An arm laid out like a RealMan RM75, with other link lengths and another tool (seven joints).
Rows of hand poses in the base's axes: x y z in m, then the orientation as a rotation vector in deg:
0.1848, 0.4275, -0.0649, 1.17, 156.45, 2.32
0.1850, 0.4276, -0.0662, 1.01, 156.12, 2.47
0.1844, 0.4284, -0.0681, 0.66, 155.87, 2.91
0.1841, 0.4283, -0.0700, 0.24, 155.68, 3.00
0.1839, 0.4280, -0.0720, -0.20, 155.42, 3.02
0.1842, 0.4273, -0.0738, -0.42, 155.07, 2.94
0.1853, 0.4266, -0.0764, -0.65, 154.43, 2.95
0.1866, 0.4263, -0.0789, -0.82, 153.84, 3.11
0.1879, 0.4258, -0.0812, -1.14, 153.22, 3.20
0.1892, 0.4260, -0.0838, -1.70, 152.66, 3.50
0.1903, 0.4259, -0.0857, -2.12, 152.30, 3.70
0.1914, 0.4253, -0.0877, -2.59, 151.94, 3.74
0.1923, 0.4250, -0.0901, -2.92, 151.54, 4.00
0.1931, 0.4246, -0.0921, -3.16, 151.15, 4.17
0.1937, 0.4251, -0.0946, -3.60, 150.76, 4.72
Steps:
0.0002, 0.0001, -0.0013, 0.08, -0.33, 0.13
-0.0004, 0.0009, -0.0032, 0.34, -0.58, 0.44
-0.0007, 0.0008, -0.0051, 0.35, -0.78, 0.74
-0.0009, 0.0005, -0.0071, 0.30, -1.04, 1.05
-0.0006, -0.0002, -0.0089, 0.21, -1.39, 1.19
0.0005, -0.0009, -0.0115, 0.19, -2.04, 1.35
0.0018, -0.0012, -0.0140, 0.28, -2.62, 1.48
0.0031, -0.0017, -0.0163, 0.30, -3.25, 1.72
0.0044, -0.0015, -0.0189, 0.43, -3.80, 2.16
0.0055, -0.0016, -0.0208, 0.51, -4.16, 2.48
0.0066, -0.0022, -0.0228, 0.48, -4.52, 2.82
0.0075, -0.0025, -0.0252, 0.62, -4.91, 3.10
0.0083, -0.0029, -0.0272, 0.70, -5.30, 3.29
0.0089, -0.0024, -0.0297, 1.04, -5.67, 3.69

